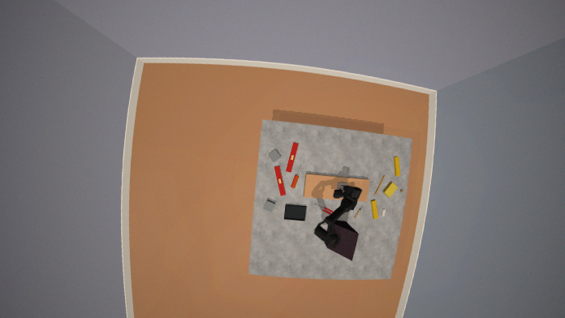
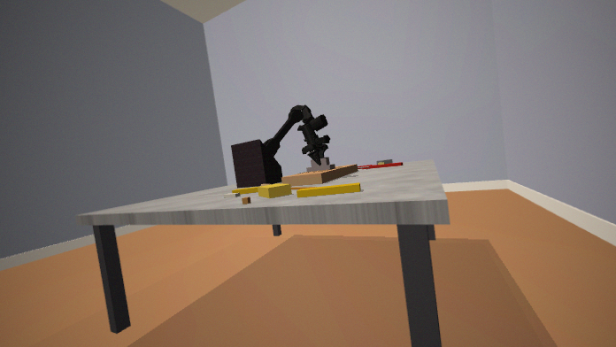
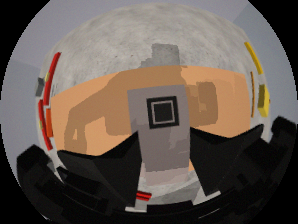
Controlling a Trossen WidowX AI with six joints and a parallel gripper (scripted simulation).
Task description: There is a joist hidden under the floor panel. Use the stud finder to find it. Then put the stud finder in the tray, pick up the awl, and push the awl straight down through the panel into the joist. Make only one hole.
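My gripper tip is 230 mm past the dark tray, 330 mm to the right of it and 50 mm above it. Also, from my gripper tip: awl: 170 mm behind, 200 mm to the right, 60 mm below; square indicator window: 20 mm ahead, 30 mm above; stud finder: 10 mm ahead, 20 mm above.
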